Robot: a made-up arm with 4 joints.
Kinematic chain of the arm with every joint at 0, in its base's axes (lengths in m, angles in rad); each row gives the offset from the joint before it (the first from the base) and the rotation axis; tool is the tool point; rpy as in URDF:
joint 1: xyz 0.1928 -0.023 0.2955 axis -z
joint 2: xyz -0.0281 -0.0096 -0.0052 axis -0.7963 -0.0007 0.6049
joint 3: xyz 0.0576 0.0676 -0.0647 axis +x
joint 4: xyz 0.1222 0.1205 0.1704 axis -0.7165 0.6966 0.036
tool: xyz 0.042 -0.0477 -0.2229 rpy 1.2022 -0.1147 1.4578
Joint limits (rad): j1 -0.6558..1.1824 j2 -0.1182..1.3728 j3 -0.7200..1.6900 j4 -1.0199..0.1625
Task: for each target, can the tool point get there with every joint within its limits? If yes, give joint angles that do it. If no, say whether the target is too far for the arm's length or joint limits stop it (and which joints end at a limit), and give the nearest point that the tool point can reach.
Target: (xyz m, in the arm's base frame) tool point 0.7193 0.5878 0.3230
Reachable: no: too far | nearest point 0.4708 0.2995 0.2741 | short by 0.384 m
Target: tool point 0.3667 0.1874 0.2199
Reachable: yes | joints 0.0087 0.4927 1.0391 -0.2423
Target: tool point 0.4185 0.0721 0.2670
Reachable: yes | joints 0.3058 0.2049 1.2799 -0.0796
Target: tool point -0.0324 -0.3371 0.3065
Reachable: no: joint limits stop it (at a limit: joint 1, joint 2, joint 3, joint 4) | nearest point 0.2680 -0.3457 0.4227 | short by 0.322 m
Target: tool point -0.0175 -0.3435 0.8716
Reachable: no: too far | nearest point 0.2680 -0.3457 0.4227 | short by 0.532 m
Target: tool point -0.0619 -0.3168 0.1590
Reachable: no: joint limits stop it (at a limit: joint 1, joint 2, joint 3, joint 4) | nearest point 0.2550 -0.1276 0.0938 | short by 0.375 m
